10 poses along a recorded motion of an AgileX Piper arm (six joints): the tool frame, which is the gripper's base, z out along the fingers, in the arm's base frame.
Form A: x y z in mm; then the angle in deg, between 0 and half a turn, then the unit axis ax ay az.
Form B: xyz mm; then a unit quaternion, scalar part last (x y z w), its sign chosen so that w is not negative. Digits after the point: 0 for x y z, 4 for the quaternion.
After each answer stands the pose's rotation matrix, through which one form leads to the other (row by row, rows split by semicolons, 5 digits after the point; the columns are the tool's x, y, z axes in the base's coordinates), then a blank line. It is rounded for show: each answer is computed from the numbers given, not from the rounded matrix.
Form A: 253 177 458 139.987 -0.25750 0.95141 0.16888
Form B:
253 177 458 -0.2420 0.8940 0.1587 0.3421
-0.64881 -0.54120 0.53493; -0.32404 0.83255 0.44929; -0.68851 0.11817 -0.71553

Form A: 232 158 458 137.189 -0.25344 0.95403 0.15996
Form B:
232 158 458 -0.2360 0.8882 0.1489 0.3650
-0.62225 -0.52788 0.57806; -0.31046 0.84429 0.43679; -0.71863 0.09233 -0.68924

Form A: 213 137 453 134.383 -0.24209 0.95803 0.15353
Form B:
213 137 453 -0.2232 0.8831 0.1415 0.3877
-0.59985 -0.50388 0.62152; -0.28443 0.86034 0.42298; -0.74785 0.07695 -0.65939

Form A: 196 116 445 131.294 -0.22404 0.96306 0.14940
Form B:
196 116 445 -0.2041 0.8774 0.1361 0.4124
-0.57660 -0.47040 0.66802; -0.24590 0.87963 0.40716; -0.77914 0.07050 -0.62287

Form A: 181 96 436 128.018 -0.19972 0.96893 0.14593
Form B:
181 96 436 -0.1795 0.8709 0.1312 0.4382
-0.55145 -0.42766 0.71624; -0.19773 0.90113 0.38582; -0.81043 0.07114 -0.58150

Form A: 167 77 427 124.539 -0.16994 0.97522 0.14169
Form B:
167 77 427 -0.1504 0.8632 0.1254 0.4653
-0.52171 -0.37640 0.76559; -0.14297 0.92329 0.35651; -0.84105 0.07653 -0.53551

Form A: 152 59 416 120.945 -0.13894 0.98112 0.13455
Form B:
152 59 416 -0.1209 0.8537 0.1171 0.4928
-0.48498 -0.32181 0.81316; -0.09101 0.94336 0.31905; -0.86977 0.08073 -0.48680

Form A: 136 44 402 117.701 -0.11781 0.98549 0.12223
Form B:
136 44 402 -0.1008 0.8434 0.1046 0.5173
-0.44453 -0.27829 0.85144; -0.06185 0.95778 0.28076; -0.89363 0.07214 -0.44297

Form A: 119 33 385 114.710 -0.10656 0.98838 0.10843
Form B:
119 33 385 -0.0897 0.8322 0.0913 0.5394
-0.40192 -0.24785 0.88149; -0.05085 0.96723 0.24877; -0.91426 0.05517 -0.40135

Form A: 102 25 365 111.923 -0.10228 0.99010 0.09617
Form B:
102 25 365 -0.0848 0.8205 0.0797 0.5597
-0.35899 -0.22829 0.90499; -0.04986 0.97293 0.22565; -0.93201 0.03588 -0.36066

